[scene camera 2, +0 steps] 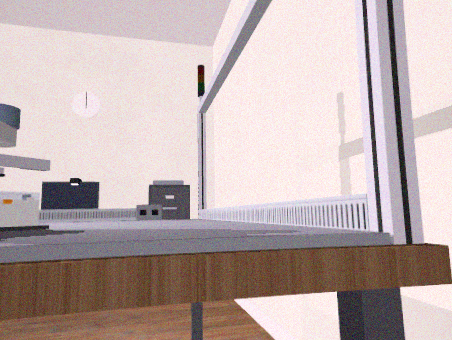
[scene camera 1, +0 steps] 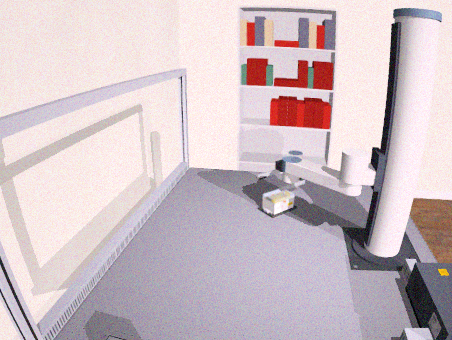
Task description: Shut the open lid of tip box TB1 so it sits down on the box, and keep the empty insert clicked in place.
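Pixels of known places: gripper, fingertip midpoint: [scene camera 2: 24, 169] [scene camera 1: 268, 182]; arm's base, link origin: [scene camera 1: 380, 250].
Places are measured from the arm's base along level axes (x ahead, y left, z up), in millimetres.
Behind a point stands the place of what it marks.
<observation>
Tip box TB1 [scene camera 1: 272, 206] @(x 466, y -218, z 55 mm) [scene camera 2: 20, 214] @(x 490, y -293, z 44 mm) is a small white box on a dark base plate, at the back of the table in scene camera 1 and cut off by the left edge in scene camera 2. Its clear lid [scene camera 1: 278, 195] @(x 444, y -263, z 90 mm) lies down over the box top, roughly level. A pale yellow insert shows faintly through the lid; whether it is clicked in place cannot be told. My gripper [scene camera 1: 282, 181] is open and empty, its fingers spread wide above the box and apart from it. Fingertip detail is too small to see well.
The arm [scene camera 1: 320, 175] @(x 290, y -39, z 290 mm) reaches left from the white column [scene camera 1: 406, 135] @(x 24, y 71, z 493 mm) at the right. A rail frame [scene camera 1: 95, 94] @(x 1004, y 211, z 609 mm) [scene camera 2: 382, 120] @(x 1004, y -723, z 144 mm) runs along one table side. A bookshelf [scene camera 1: 287, 49] stands behind. A dark box [scene camera 1: 435, 295] @(x -50, y 407, z 128 mm) stands at the front right.
</observation>
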